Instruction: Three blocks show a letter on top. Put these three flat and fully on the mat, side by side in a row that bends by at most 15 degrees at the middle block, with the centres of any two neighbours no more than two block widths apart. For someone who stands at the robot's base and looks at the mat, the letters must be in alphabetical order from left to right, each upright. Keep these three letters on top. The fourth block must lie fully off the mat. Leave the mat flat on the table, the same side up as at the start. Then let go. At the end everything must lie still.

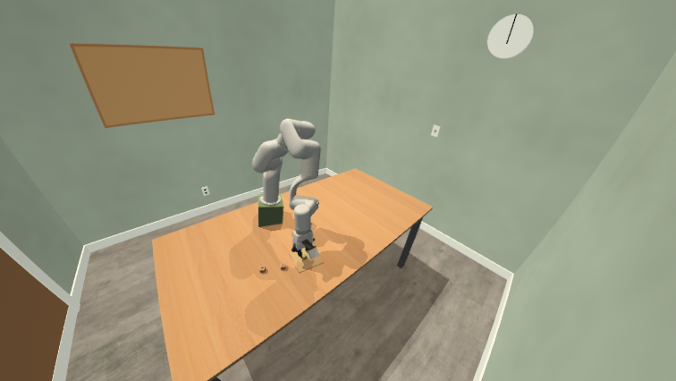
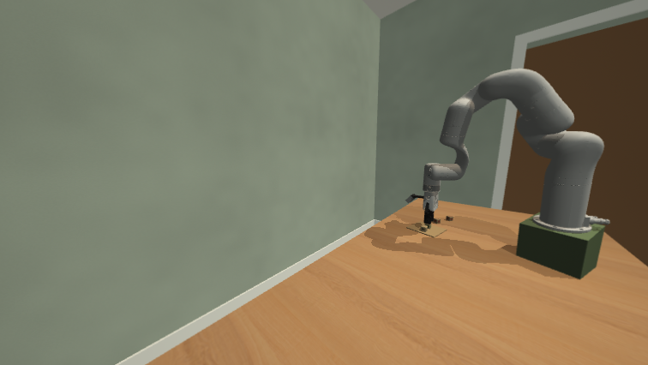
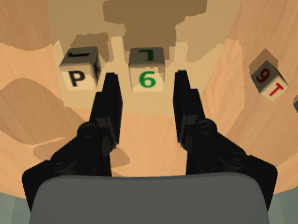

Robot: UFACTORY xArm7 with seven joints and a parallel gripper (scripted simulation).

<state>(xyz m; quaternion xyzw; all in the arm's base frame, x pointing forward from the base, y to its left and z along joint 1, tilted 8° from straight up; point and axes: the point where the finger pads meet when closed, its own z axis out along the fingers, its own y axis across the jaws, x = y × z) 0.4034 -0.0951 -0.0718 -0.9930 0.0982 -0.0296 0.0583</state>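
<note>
The green-topped block lies 40 mm below my hand. Also, from my hand: tan mat (50 mm below, 10 mm to the left, 10 mm ahead).
</note>
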